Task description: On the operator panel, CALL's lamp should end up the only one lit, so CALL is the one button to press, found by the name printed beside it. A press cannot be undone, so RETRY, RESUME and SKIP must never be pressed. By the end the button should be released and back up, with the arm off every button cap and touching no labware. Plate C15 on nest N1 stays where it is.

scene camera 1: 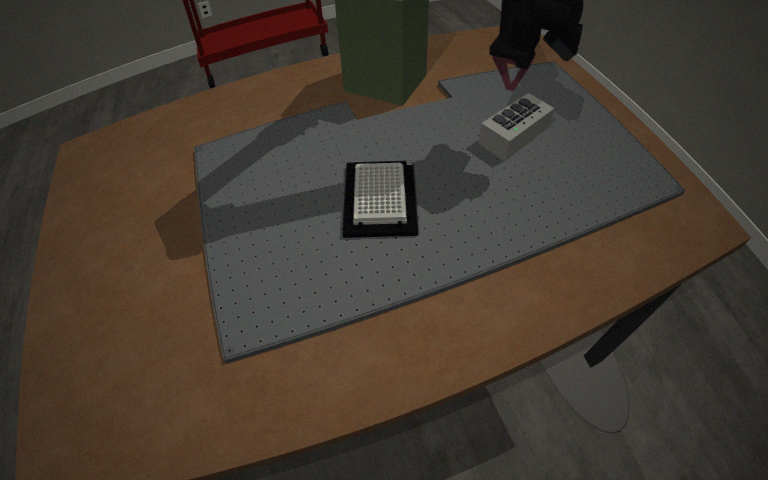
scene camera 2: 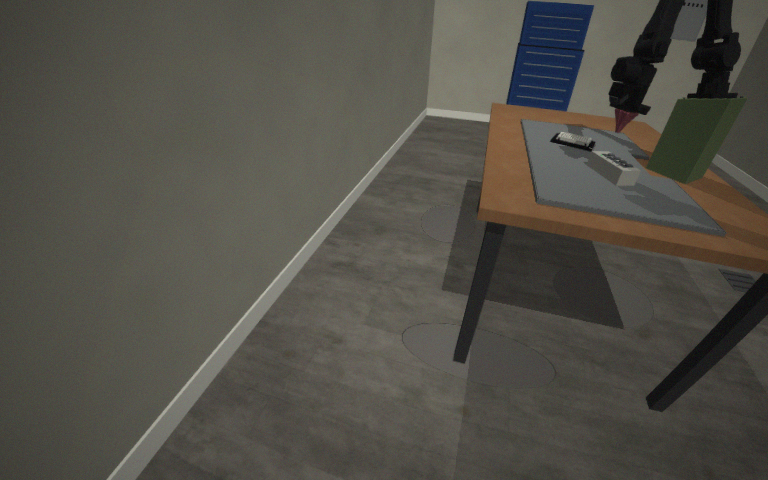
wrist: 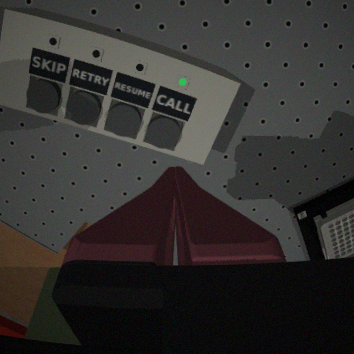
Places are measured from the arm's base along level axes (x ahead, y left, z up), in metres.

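Pixels of known places: gripper, fingertip midpoint: point(scene camera 1: 509, 89) point(scene camera 2: 617, 132) point(wrist: 174, 177); arm's base at its link origin: point(scene camera 2: 710, 98).
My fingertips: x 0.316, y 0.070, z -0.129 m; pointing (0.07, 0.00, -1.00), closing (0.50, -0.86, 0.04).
Note:
For each thing: its top centre in the pictures, then the offset to it from my fingertips. Level surfaces: height alone.
- light operator panel at its top centre: point(wrist: 108, 90) point(scene camera 1: 520, 113) point(scene camera 2: 615, 159) dz -0.076, dx -0.002, dy +0.047 m
- SKIP at its top centre: point(wrist: 52, 41) dz -0.078, dx +0.011, dy +0.095 m
- RETRY at its top centre: point(wrist: 95, 53) dz -0.078, dx +0.016, dy +0.066 m
- RESUME at its top centre: point(wrist: 139, 67) dz -0.078, dx +0.022, dy +0.036 m
- CALL button at its top centre: point(wrist: 163, 133) point(scene camera 1: 499, 118) dz -0.076, dx -0.011, dy +0.000 m
- White plate C15 at its top centre: point(scene camera 1: 379, 188) point(scene camera 2: 574, 137) dz -0.105, dx +0.000, dy -0.280 m
- black nest N1 at its top centre: point(scene camera 1: 379, 190) point(scene camera 2: 574, 138) dz -0.110, dx +0.000, dy -0.280 m
- board at its surface level: dz -0.131 m
The light operator panel point(scene camera 1: 504, 141) point(scene camera 2: 626, 178) point(wrist: 215, 115) stands on the grey perforated board. In the wrist view its CALL lamp point(wrist: 182, 82) glows green, and the lamps of SKIP point(wrist: 53, 41), RETRY point(wrist: 96, 53) and RESUME point(wrist: 139, 67) are dark. The CALL button point(wrist: 163, 132) shows whole and uncovered, with its label beside it. My gripper point(scene camera 1: 510, 88) point(scene camera 2: 618, 131) point(wrist: 174, 177) is shut and empty, its dark red fingertips above and off the panel, apart from all caps. White plate C15 point(scene camera 1: 380, 192) point(scene camera 2: 574, 139) point(wrist: 342, 235) sits in the black nest N1 point(scene camera 1: 380, 230) point(wrist: 308, 225).
A tall green block point(scene camera 1: 373, 50) point(scene camera 2: 688, 138) stands at the table's edge beside the board point(scene camera 1: 317, 283) point(scene camera 2: 572, 186) and bears the arm. A red cart point(scene camera 1: 263, 36) stands on the floor beyond the table. A blue cabinet point(scene camera 2: 549, 62) stands by the far wall.

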